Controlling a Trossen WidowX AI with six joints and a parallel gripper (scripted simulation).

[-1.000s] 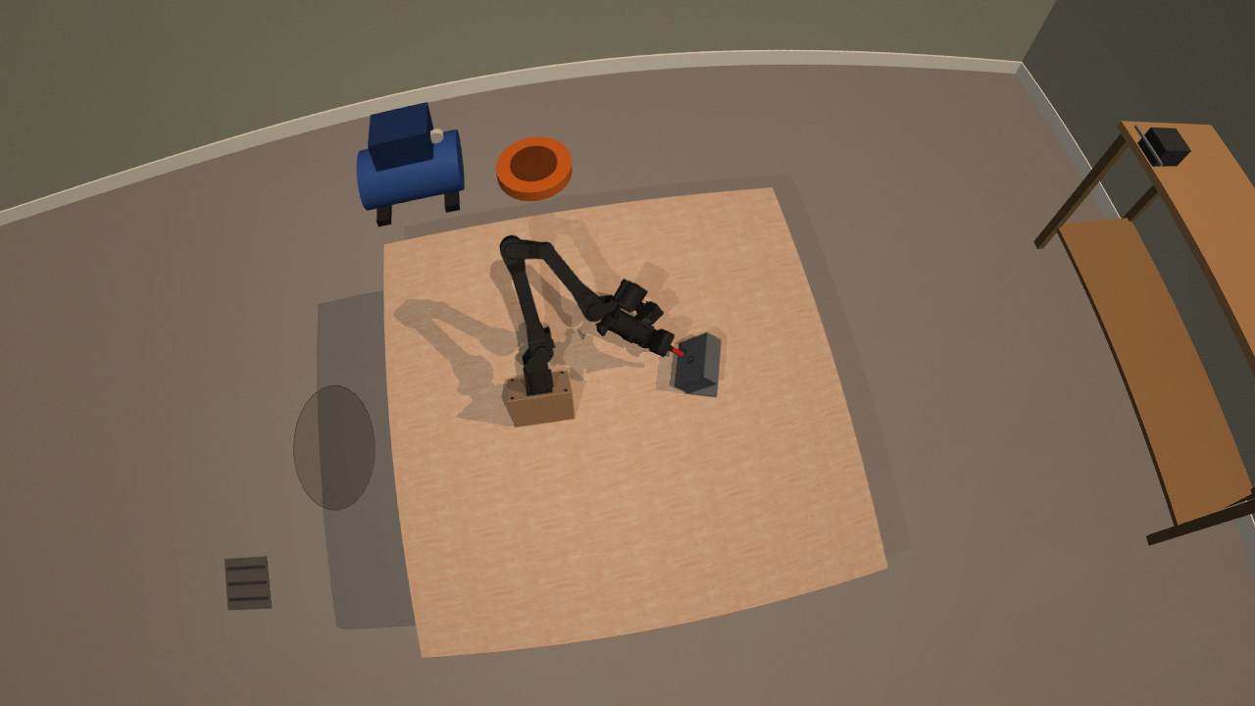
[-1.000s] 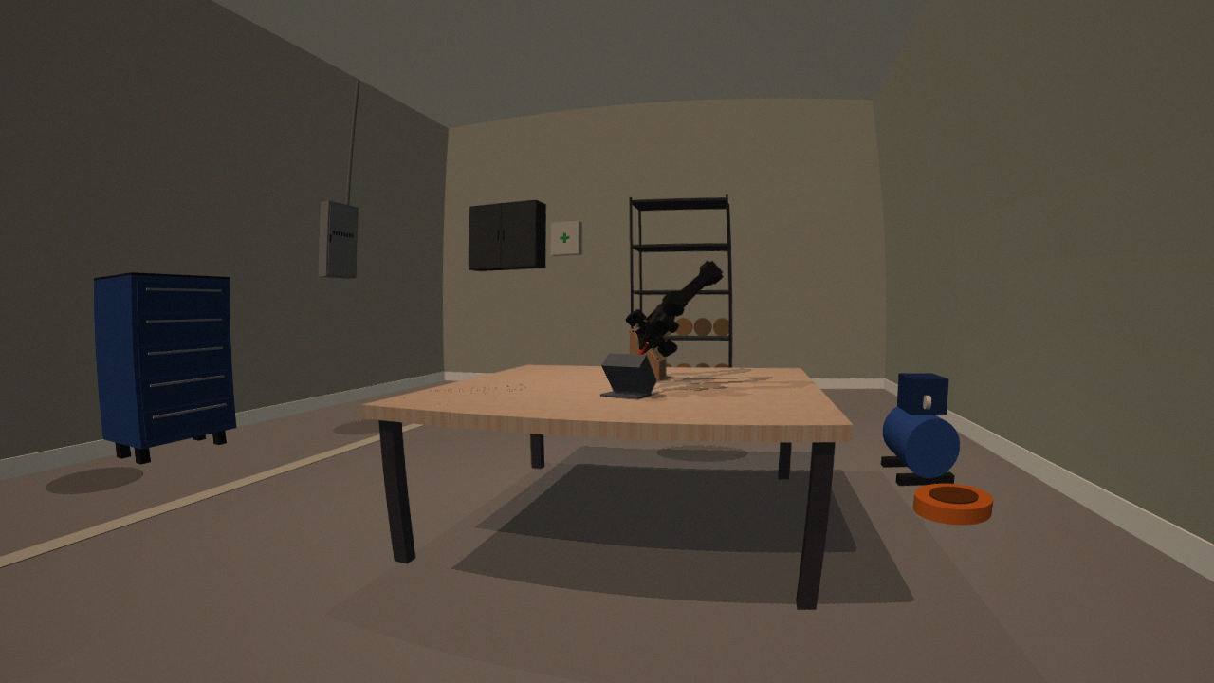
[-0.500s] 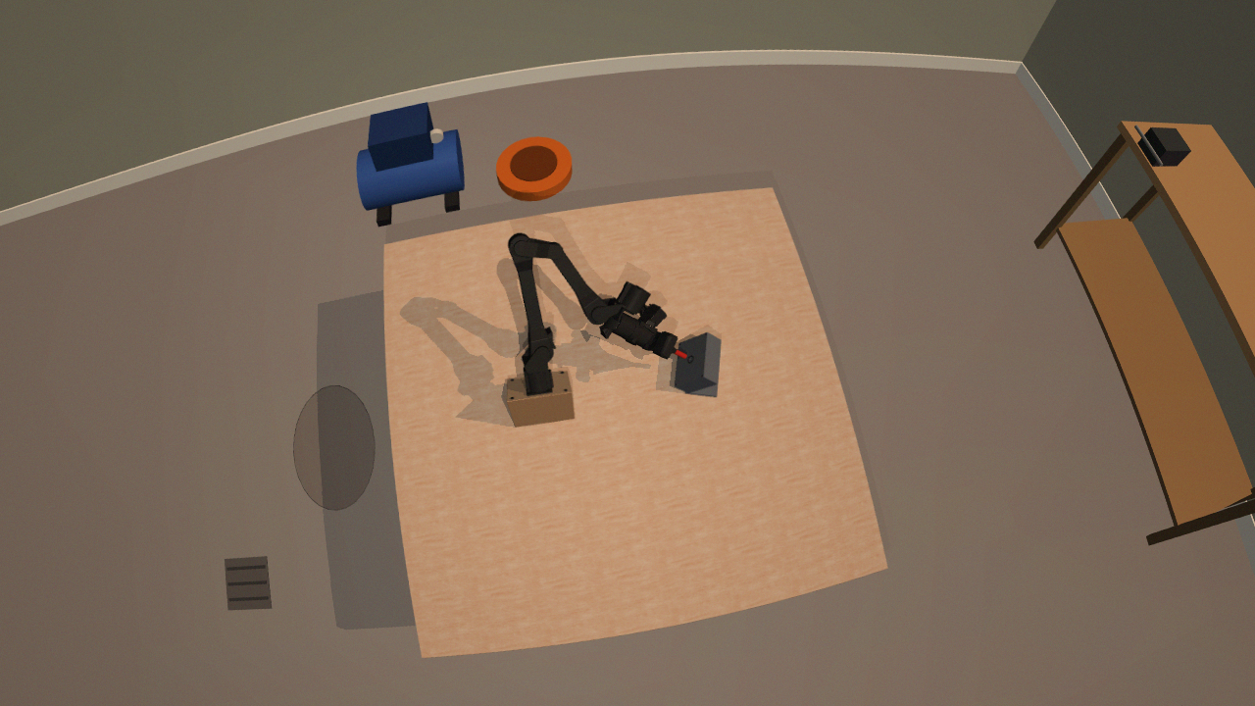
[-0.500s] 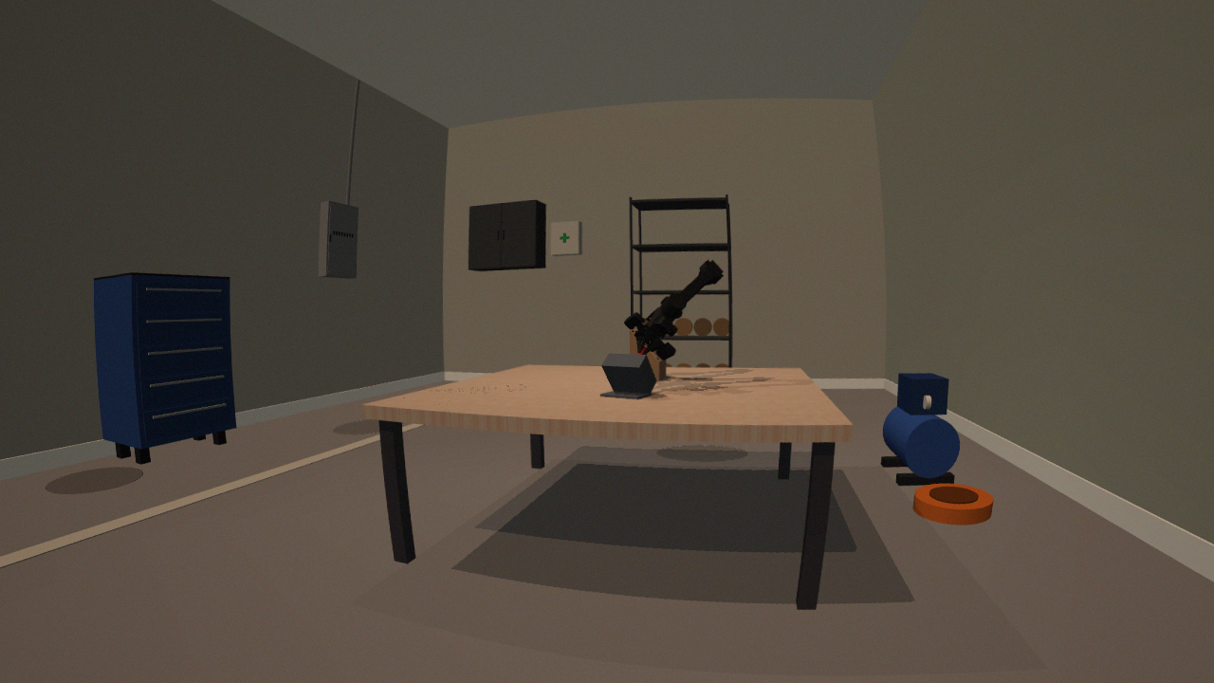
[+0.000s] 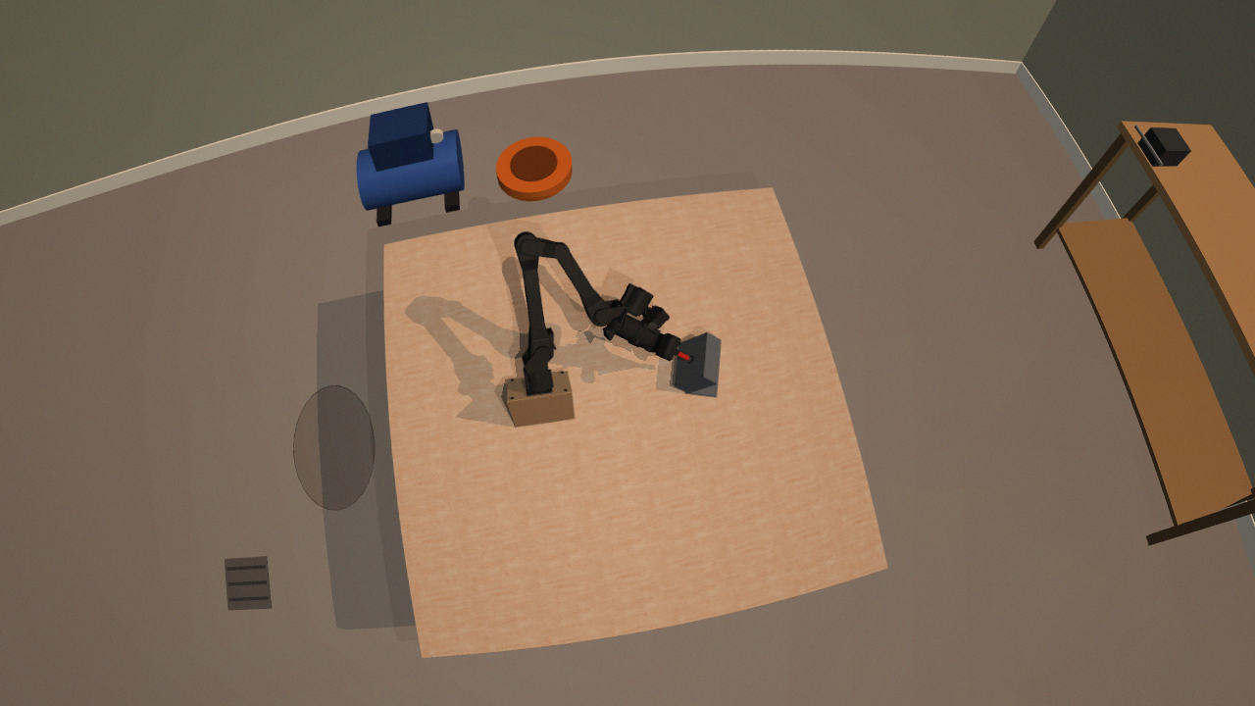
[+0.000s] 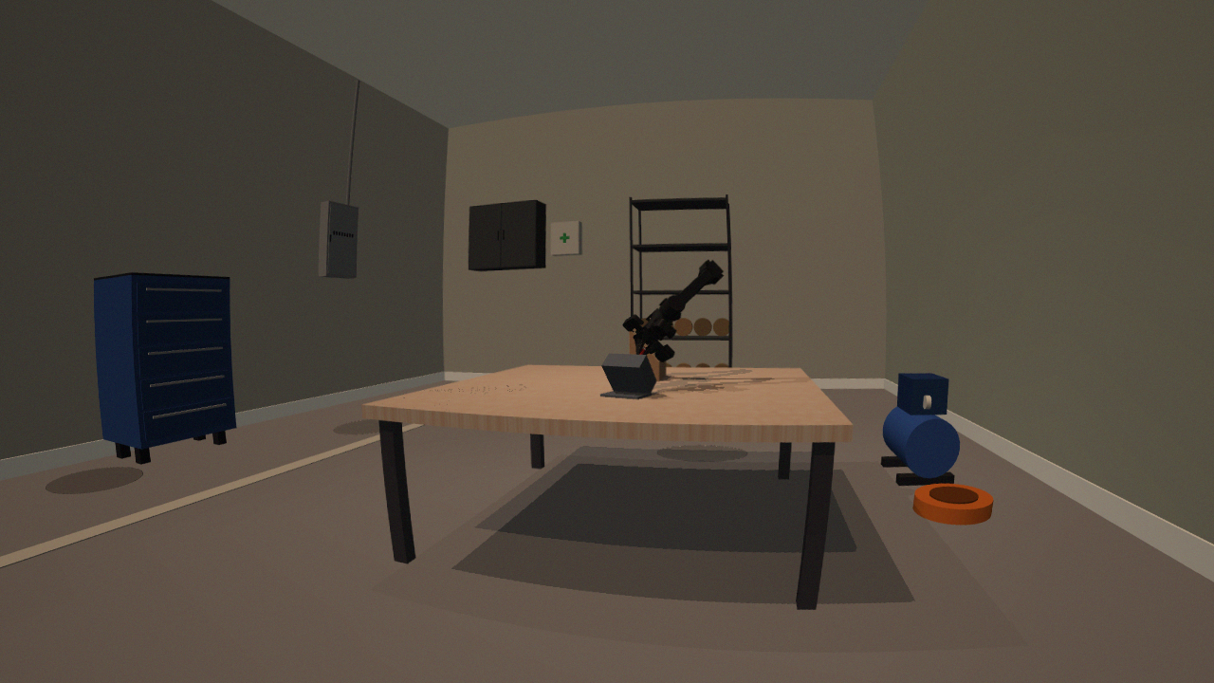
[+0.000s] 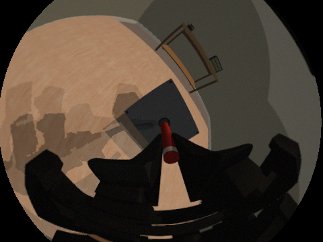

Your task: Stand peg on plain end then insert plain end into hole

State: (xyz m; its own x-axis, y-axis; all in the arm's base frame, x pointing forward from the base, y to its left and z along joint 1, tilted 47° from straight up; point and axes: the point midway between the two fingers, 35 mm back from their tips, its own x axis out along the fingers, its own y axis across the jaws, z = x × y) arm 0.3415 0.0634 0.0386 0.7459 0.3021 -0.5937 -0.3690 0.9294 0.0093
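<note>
My gripper tip is now 10 mm past the red peg and 10 mm below it. Also, from my gripper tip: dark grey sloped panel 60 mm ahead, 20 mm to the right, 50 mm below.
</note>
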